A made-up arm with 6 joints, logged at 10 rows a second.
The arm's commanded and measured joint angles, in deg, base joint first. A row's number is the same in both.
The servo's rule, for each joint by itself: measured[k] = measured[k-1] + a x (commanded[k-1-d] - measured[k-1]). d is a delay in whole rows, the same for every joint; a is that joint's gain. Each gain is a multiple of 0.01, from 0.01 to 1. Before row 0 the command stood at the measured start. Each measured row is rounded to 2 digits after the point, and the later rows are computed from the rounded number. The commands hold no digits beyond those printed.
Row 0, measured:
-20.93 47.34 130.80 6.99 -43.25 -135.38
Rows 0 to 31, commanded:
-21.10 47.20 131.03 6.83 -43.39 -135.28
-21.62 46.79 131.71 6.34 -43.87 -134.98
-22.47 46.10 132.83 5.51 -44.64 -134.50
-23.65 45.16 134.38 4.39 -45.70 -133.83
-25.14 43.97 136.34 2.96 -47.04 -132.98
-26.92 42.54 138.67 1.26 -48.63 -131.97
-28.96 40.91 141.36 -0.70 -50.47 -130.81
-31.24 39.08 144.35 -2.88 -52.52 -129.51
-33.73 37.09 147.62 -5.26 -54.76 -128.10
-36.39 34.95 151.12 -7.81 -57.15 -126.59
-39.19 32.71 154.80 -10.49 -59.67 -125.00
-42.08 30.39 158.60 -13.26 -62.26 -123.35
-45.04 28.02 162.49 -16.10 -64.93 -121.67
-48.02 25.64 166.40 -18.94 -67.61 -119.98
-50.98 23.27 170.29 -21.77 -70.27 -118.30
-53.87 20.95 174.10 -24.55 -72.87 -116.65
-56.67 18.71 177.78 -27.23 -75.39 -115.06
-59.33 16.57 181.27 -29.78 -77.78 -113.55
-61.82 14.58 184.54 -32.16 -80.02 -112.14
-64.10 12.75 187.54 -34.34 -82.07 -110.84
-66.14 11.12 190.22 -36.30 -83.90 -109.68
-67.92 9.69 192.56 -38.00 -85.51 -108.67
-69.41 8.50 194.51 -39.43 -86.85 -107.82
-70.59 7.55 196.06 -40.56 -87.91 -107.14
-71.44 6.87 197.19 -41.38 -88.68 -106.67
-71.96 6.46 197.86 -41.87 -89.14 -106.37
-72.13 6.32 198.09 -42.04 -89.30 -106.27
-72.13 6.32 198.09 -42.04 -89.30 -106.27
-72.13 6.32 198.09 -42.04 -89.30 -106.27
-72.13 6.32 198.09 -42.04 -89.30 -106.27
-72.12 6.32 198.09 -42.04 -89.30 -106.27
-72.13 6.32 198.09 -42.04 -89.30 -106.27
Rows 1 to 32, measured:
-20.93 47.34 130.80 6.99 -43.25 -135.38
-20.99 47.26 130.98 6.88 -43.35 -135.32
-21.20 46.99 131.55 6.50 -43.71 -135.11
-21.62 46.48 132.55 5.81 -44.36 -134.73
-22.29 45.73 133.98 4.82 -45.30 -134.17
-23.23 44.73 135.82 3.52 -46.52 -133.43
-24.45 43.48 138.04 1.94 -48.00 -132.52
-25.94 42.02 140.63 0.09 -49.73 -131.46
-27.69 40.34 143.53 -1.99 -51.68 -130.25
-29.68 38.49 146.72 -4.28 -53.84 -128.92
-31.89 36.47 150.15 -6.75 -56.16 -127.48
-34.30 34.33 153.78 -9.37 -58.62 -125.94
-36.87 32.08 157.54 -12.09 -61.17 -124.33
-39.57 29.77 161.40 -14.90 -63.80 -122.68
-42.36 27.42 165.30 -17.73 -66.47 -121.01
-45.20 25.05 169.19 -20.56 -69.13 -119.33
-48.06 22.71 173.02 -23.35 -71.75 -117.67
-50.90 20.43 176.73 -26.07 -74.30 -116.05
-53.68 18.23 180.27 -28.67 -76.74 -114.50
-56.37 16.15 183.60 -31.11 -79.04 -113.04
-58.92 14.21 186.67 -33.37 -81.16 -111.68
-61.30 12.45 189.44 -35.42 -83.08 -110.44
-63.48 10.88 191.87 -37.23 -84.78 -109.34
-65.44 9.52 193.93 -38.77 -86.23 -108.40
-67.14 8.40 195.59 -40.02 -87.41 -107.62
-68.56 7.53 196.84 -40.97 -88.30 -107.03
-69.68 6.92 197.64 -41.60 -88.89 -106.62
-70.49 6.58 197.99 -41.91 -89.18 -106.40
-71.03 6.43 198.07 -42.00 -89.26 -106.32
-71.39 6.37 198.09 -42.03 -89.29 -106.29
-71.63 6.34 198.09 -42.04 -89.30 -106.28
-71.79 6.33 198.09 -42.04 -89.30 -106.27
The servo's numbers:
d 1
a 0.33 0.57 0.78 0.70 0.70 0.62

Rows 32 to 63, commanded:
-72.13 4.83 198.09 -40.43 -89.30 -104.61
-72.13 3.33 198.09 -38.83 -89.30 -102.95
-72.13 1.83 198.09 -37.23 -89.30 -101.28
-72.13 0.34 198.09 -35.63 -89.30 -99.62
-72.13 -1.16 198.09 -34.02 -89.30 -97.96
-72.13 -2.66 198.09 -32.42 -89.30 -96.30
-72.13 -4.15 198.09 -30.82 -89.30 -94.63
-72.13 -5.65 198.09 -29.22 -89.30 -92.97
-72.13 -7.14 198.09 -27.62 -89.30 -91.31
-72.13 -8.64 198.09 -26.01 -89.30 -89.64
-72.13 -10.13 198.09 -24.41 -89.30 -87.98
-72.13 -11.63 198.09 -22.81 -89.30 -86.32
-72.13 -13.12 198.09 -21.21 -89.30 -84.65
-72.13 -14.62 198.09 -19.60 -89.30 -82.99
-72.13 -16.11 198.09 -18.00 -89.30 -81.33
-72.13 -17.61 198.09 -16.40 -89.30 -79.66
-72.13 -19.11 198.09 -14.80 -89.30 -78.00
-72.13 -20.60 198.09 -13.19 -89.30 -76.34
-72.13 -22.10 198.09 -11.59 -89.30 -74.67
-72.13 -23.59 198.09 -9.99 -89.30 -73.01
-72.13 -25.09 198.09 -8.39 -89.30 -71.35
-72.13 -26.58 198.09 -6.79 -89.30 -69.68
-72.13 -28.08 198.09 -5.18 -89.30 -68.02
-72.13 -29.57 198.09 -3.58 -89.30 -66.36
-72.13 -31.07 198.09 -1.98 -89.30 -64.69
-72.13 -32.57 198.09 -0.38 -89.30 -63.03
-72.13 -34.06 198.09 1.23 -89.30 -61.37
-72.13 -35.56 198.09 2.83 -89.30 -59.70
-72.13 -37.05 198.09 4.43 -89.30 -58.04
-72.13 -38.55 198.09 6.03 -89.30 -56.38
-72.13 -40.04 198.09 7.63 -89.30 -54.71
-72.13 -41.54 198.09 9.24 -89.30 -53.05
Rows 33 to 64, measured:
-71.90 6.32 198.09 -42.04 -89.30 -106.27
-71.98 5.47 198.09 -40.91 -89.30 -105.24
-72.03 4.25 198.09 -39.45 -89.30 -103.82
-72.06 2.87 198.09 -37.90 -89.30 -102.25
-72.08 1.43 198.09 -36.31 -89.30 -100.62
-72.10 -0.05 198.09 -34.71 -89.30 -98.97
-72.11 -1.54 198.09 -33.11 -89.30 -97.31
-72.12 -3.03 198.09 -31.51 -89.30 -95.65
-72.12 -4.52 198.09 -29.91 -89.30 -93.99
-72.12 -6.01 198.09 -28.31 -89.30 -92.33
-72.12 -7.51 198.09 -26.70 -89.30 -90.66
-72.12 -9.00 198.09 -25.10 -89.30 -89.00
-72.12 -10.50 198.09 -23.50 -89.30 -87.34
-72.12 -11.99 198.09 -21.90 -89.30 -85.67
-72.12 -13.49 198.09 -20.29 -89.30 -84.01
-72.12 -14.98 198.09 -18.69 -89.30 -82.35
-72.12 -16.48 198.09 -17.09 -89.30 -80.68
-72.12 -17.98 198.09 -15.49 -89.30 -79.02
-72.12 -19.47 198.09 -13.88 -89.30 -77.36
-72.12 -20.97 198.09 -12.28 -89.30 -75.69
-72.12 -22.46 198.09 -10.68 -89.30 -74.03
-72.12 -23.96 198.09 -9.08 -89.30 -72.37
-72.12 -25.45 198.09 -7.48 -89.30 -70.70
-72.12 -26.95 198.09 -5.87 -89.30 -69.04
-72.12 -28.44 198.09 -4.27 -89.30 -67.38
-72.12 -29.94 198.09 -2.67 -89.30 -65.71
-72.12 -31.44 198.09 -1.07 -89.30 -64.05
-72.12 -32.93 198.09 0.54 -89.30 -62.39
-72.12 -34.43 198.09 2.14 -89.30 -60.72
-72.12 -35.92 198.09 3.74 -89.30 -59.06
-72.12 -37.42 198.09 5.34 -89.30 -57.40
-72.12 -38.91 198.09 6.94 -89.30 -55.73

